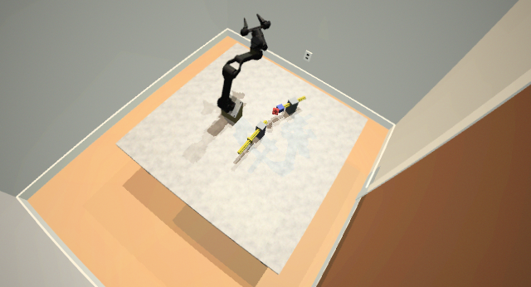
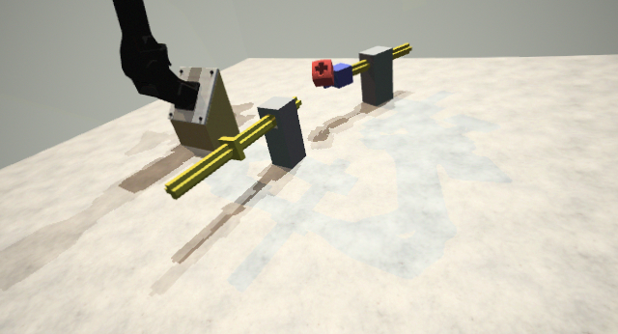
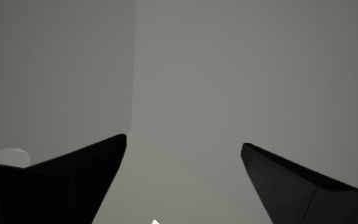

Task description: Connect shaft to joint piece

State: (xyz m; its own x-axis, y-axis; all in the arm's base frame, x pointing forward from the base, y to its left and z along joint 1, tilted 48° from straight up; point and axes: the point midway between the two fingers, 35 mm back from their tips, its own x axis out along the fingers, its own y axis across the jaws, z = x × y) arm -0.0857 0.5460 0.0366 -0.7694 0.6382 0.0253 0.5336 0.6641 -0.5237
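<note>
My gripper tip is 440 mm above the red joint piece, 390 mm short of it and 210 mm to the left of it.
</note>
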